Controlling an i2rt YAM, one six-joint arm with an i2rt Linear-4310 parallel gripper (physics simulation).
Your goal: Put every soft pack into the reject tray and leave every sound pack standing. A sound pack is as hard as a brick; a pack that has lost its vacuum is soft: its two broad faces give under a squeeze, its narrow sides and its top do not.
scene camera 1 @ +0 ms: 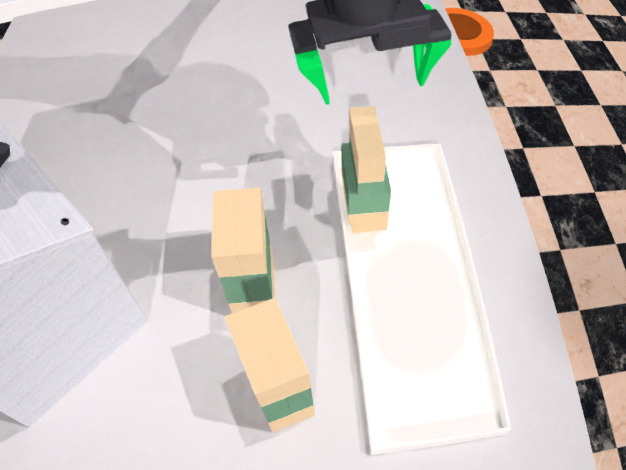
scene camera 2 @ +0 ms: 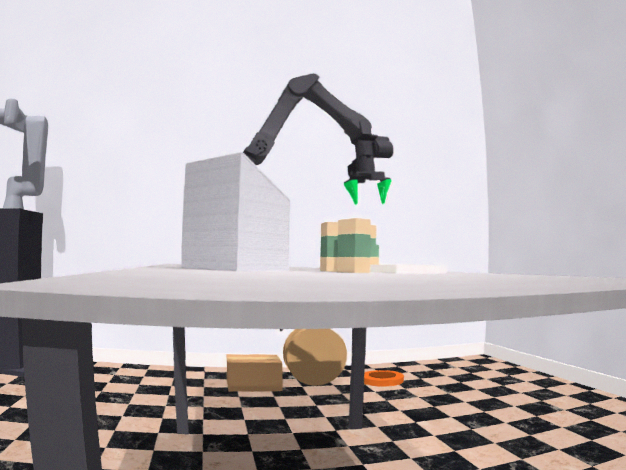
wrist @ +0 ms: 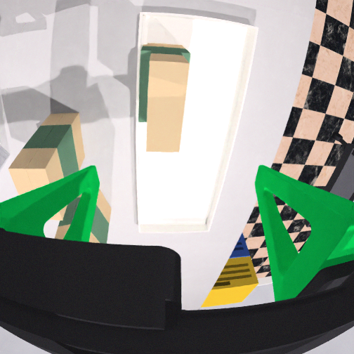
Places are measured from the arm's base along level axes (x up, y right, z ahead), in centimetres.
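Where they show: gripper, between the fingertips: (scene camera 1: 373, 91) (scene camera 2: 369, 204); arm's base, origin of its link: (scene camera 2: 237, 181).
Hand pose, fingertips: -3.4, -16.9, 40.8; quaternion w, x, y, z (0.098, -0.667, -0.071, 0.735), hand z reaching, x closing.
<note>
Each offset is from my fingertips to the top centre of the thing, as dx, dy, dz.
My gripper (scene camera 1: 374, 93) (scene camera 2: 369, 203) (wrist: 176, 174) is open, with nothing between its green fingers, above the packs and near the tray's far end. A tan pack with a green band {-12.9, -0.7, -1.7} (scene camera 1: 368, 197) (wrist: 167, 100) stands upright at the left wall of the white reject tray {-19.1, +10.1, +5.6} (scene camera 1: 419, 394) (scene camera 2: 419, 268) (wrist: 200, 190), near its far end; its green band looks offset from its narrower top. A second pack {-7.2, +11.4, -13.2} (scene camera 1: 237, 222) (scene camera 2: 328, 246) (wrist: 45, 150) stands on the table left of the tray. A third pack {-7.2, +24.4, -8.9} (scene camera 1: 273, 349) (scene camera 2: 353, 245) stands angled in front of it; a finger partly covers it in the wrist view.
A large grey block (scene camera 1: 75, 303) (scene camera 2: 212, 217) stands left of the packs, with the arm's base behind its top. The table's right edge runs beyond the tray. A yellow and blue object (wrist: 232, 280) shows at the lower right. An orange ring (scene camera 1: 484, 44) (scene camera 2: 384, 382) lies on the floor.
</note>
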